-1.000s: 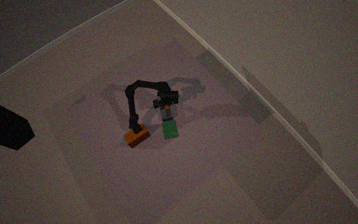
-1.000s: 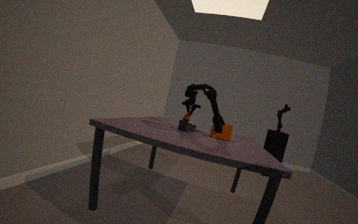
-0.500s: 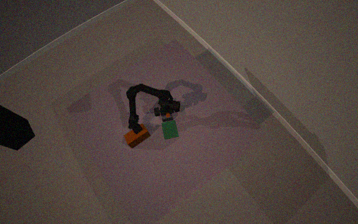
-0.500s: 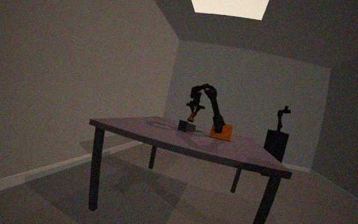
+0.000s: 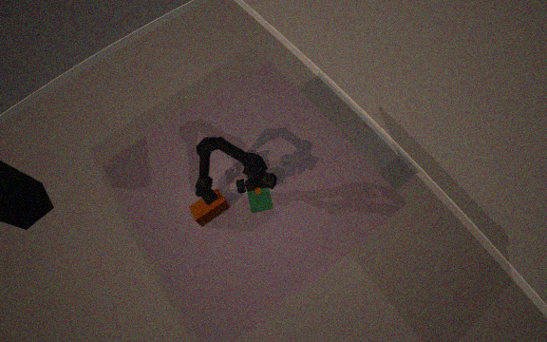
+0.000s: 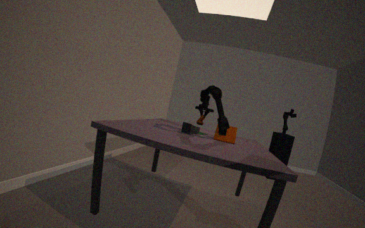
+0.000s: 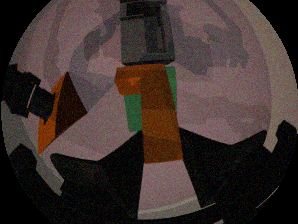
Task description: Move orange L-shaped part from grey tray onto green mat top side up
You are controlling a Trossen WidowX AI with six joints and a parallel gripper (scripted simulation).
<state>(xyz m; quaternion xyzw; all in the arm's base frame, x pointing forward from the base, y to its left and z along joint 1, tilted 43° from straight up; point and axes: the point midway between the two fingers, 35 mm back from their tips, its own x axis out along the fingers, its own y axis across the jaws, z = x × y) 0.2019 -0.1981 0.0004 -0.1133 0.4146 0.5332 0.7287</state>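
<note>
My gripper tip is 170 mm above the green mat. From my gripper tip the other things lie so: orange L-shaped part 30 mm to the left, 30 mm below.
</note>
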